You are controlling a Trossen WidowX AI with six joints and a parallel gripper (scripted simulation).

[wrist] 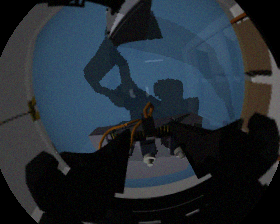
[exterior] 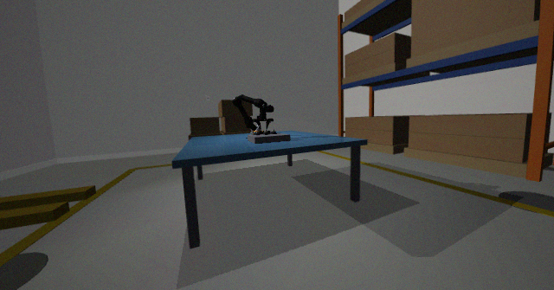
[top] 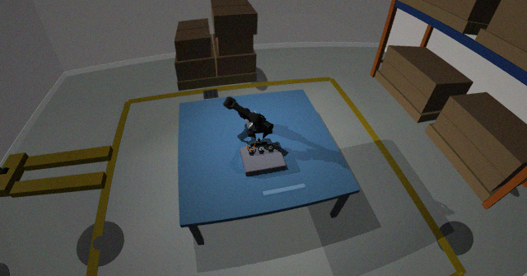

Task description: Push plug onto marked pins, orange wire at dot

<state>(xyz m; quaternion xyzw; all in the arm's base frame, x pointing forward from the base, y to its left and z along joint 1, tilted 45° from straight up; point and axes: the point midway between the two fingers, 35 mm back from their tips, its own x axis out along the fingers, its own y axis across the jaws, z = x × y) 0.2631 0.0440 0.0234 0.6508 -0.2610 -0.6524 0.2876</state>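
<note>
The servo is 80 mm ahead of my gripper tip, 10 mm to the right of it and 40 mm below it. Also, from my gripper tip: grey printed holder: 190 mm ahead, 60 mm below.
</note>
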